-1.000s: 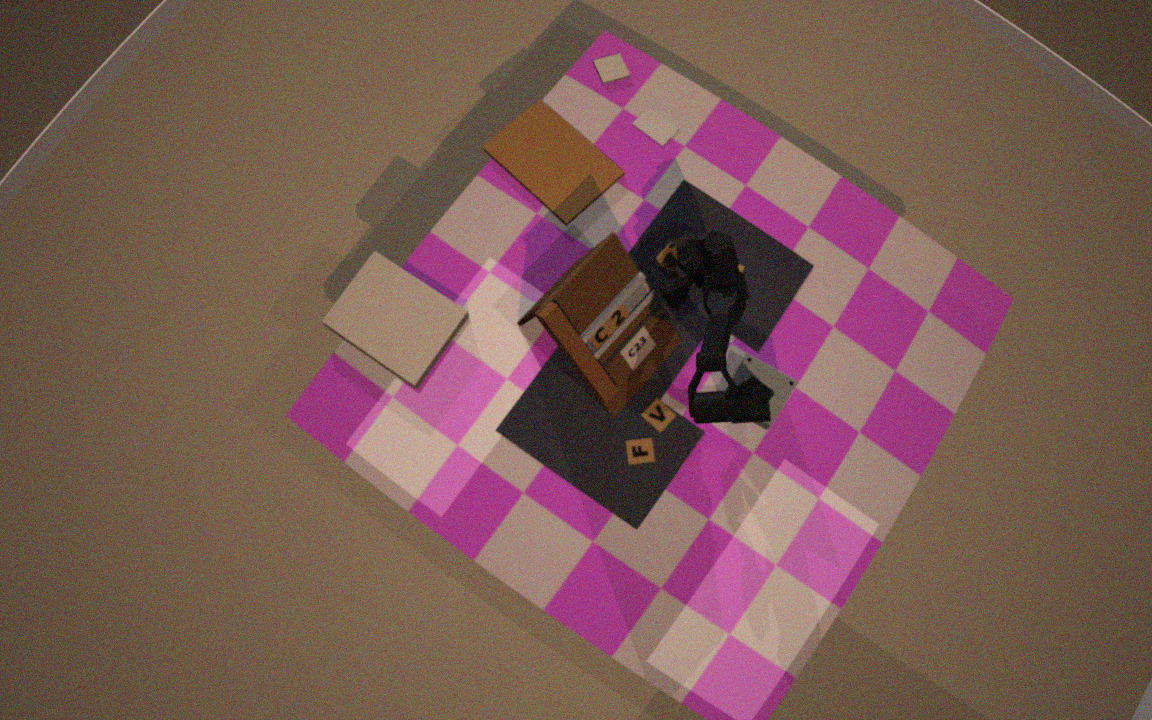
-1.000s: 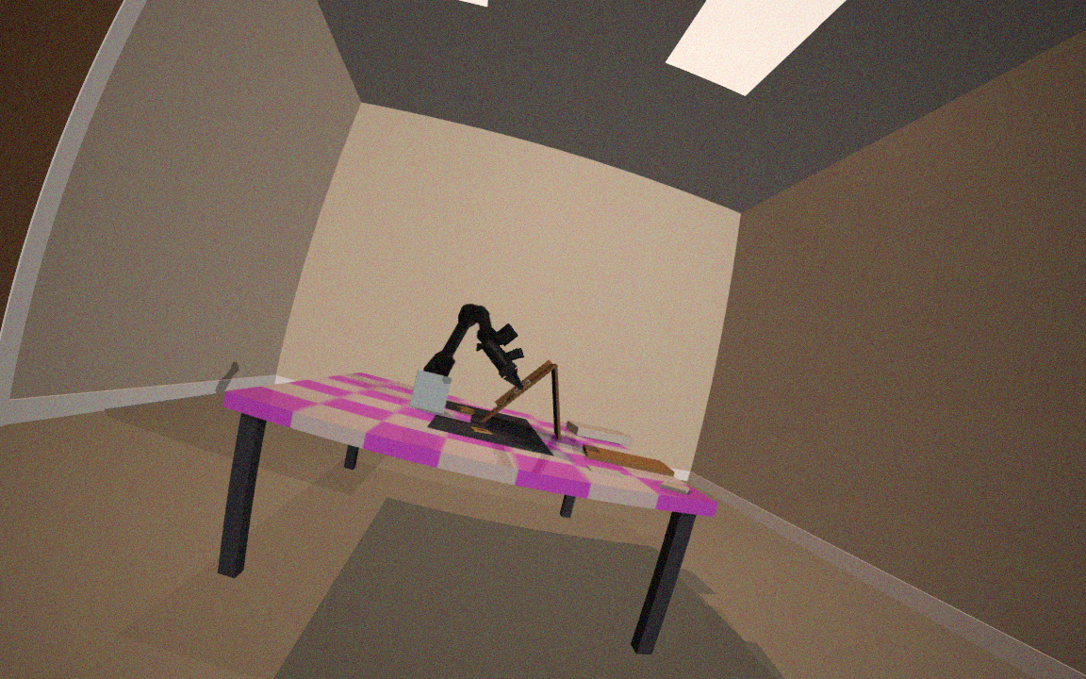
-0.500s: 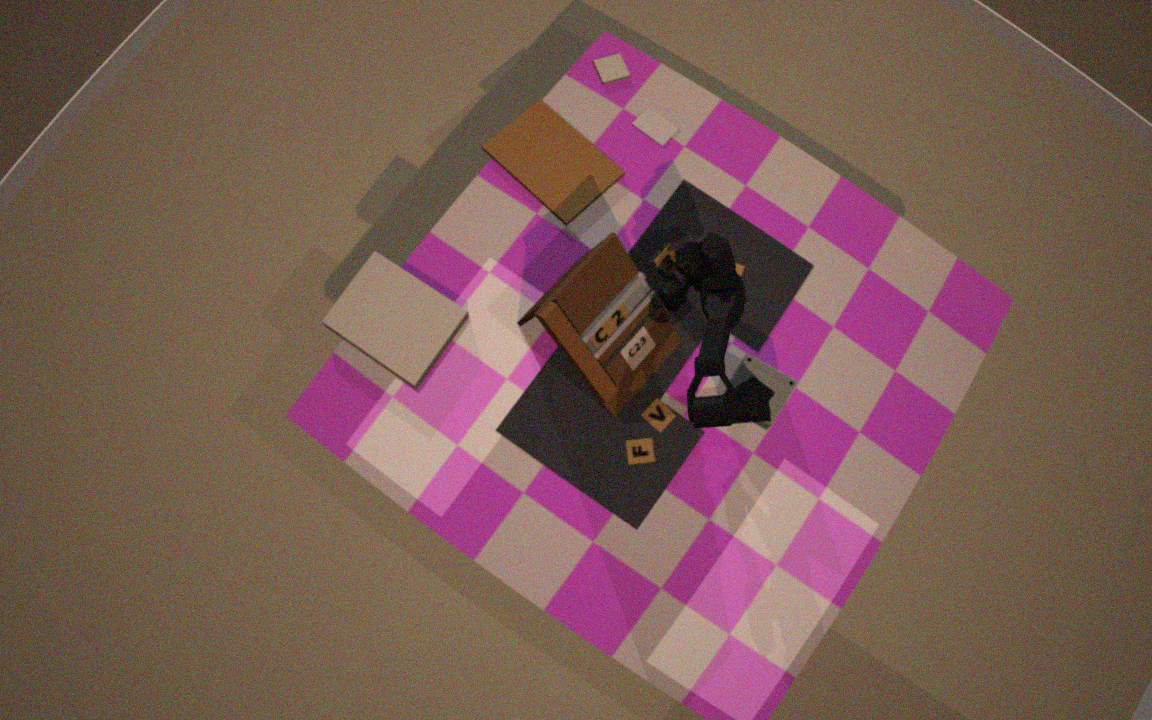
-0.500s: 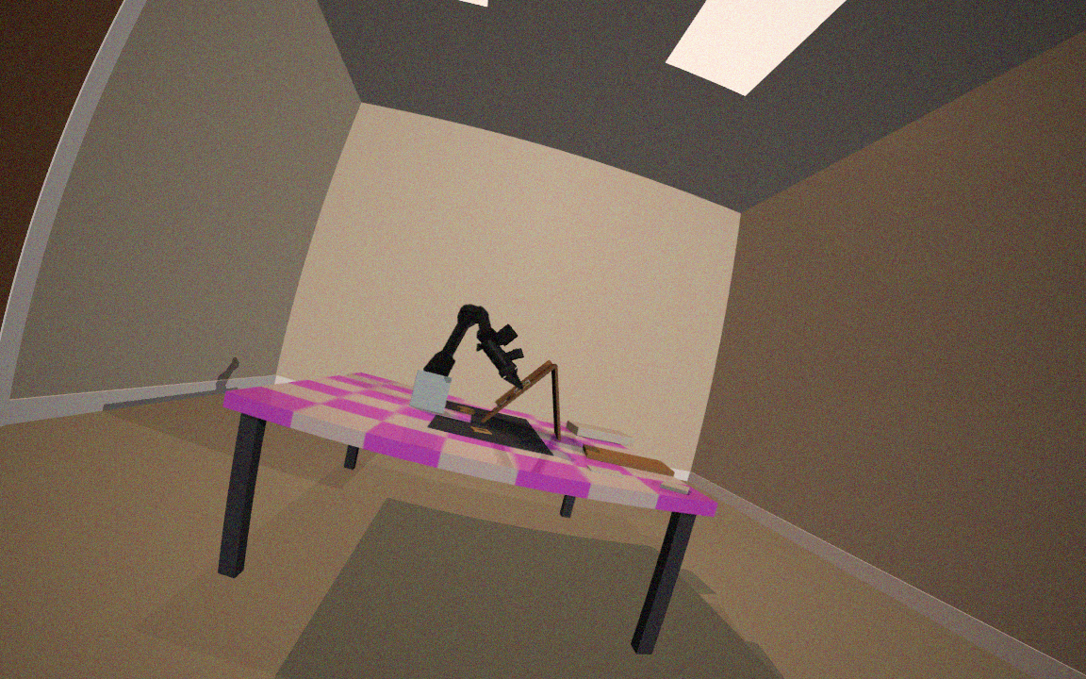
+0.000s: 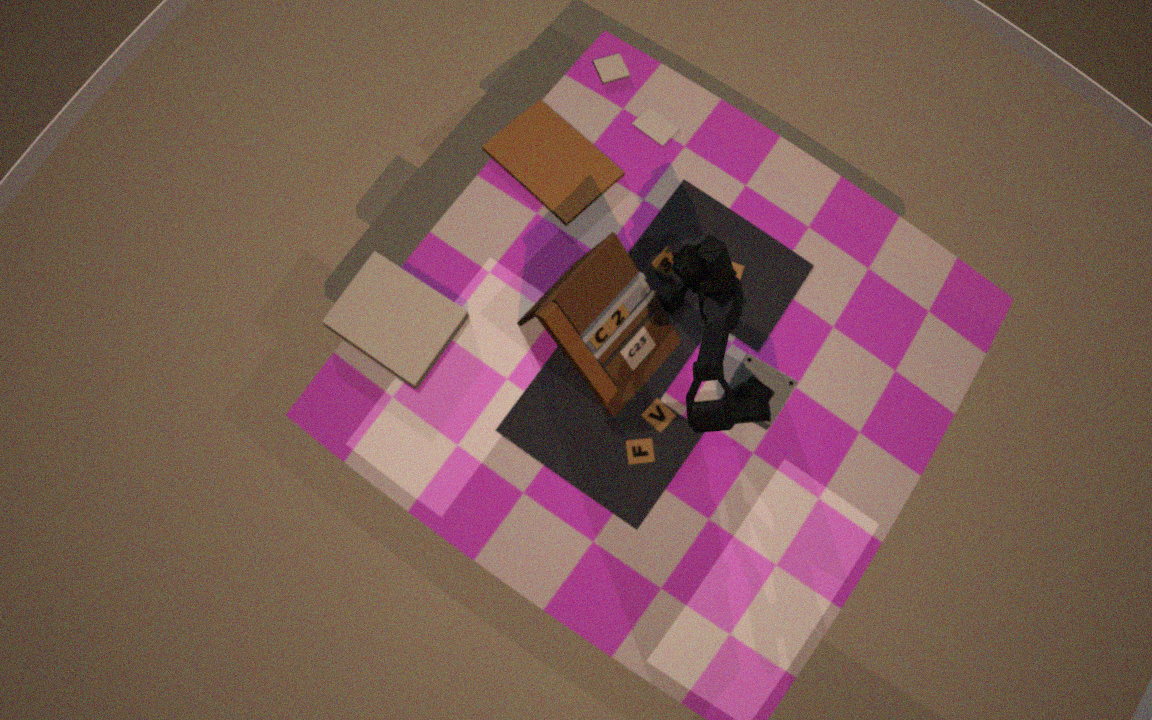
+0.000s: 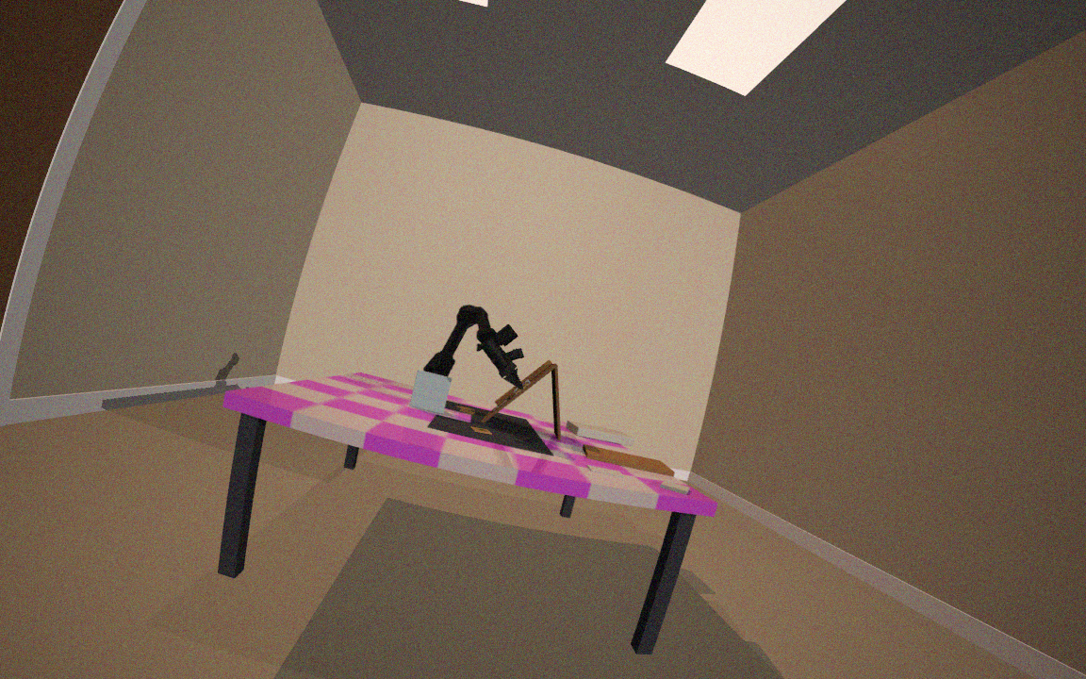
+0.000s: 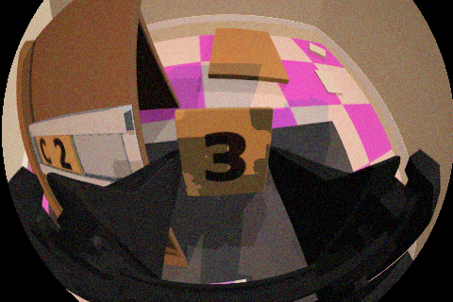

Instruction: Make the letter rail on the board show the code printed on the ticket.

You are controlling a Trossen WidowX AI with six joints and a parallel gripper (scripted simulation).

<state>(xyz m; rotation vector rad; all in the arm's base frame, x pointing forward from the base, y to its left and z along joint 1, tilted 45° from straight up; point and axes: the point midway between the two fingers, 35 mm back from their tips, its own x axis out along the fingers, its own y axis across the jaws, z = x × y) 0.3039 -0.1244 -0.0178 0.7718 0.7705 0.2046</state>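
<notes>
My gripper tip is now 160 mm to the right of the 2 tile and 20 mm short of it. The rest, counted from my gripper tip: c tile: 220 mm to the left, 20 mm ahead; white ticket: 160 mm to the left, 90 mm below, 50 mm behind; 3 tile: right at my gripper tip.
</notes>
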